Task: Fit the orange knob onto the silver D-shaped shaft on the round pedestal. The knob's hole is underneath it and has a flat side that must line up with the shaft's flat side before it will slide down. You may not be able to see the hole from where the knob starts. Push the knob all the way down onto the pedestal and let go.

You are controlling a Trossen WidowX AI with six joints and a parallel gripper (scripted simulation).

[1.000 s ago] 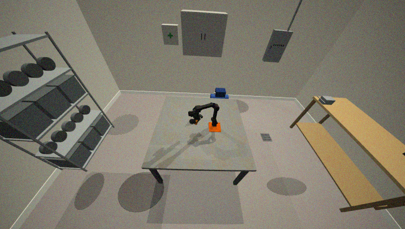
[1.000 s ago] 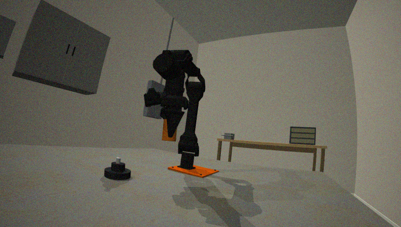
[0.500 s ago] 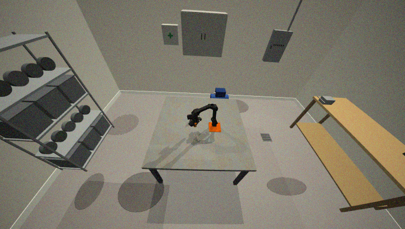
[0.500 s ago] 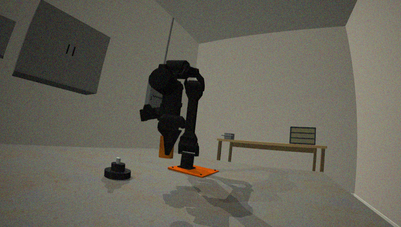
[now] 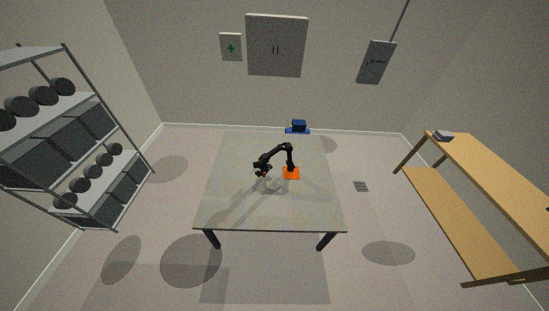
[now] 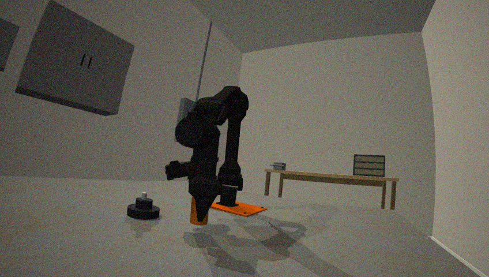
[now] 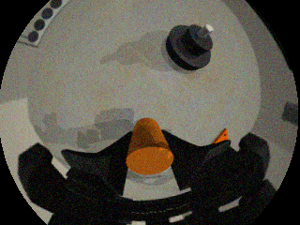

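My gripper tip is 4 cm short of the round pedestal and 16 cm to the left of it. The rest, counted from my gripper tip: orange knob: 3 cm above.
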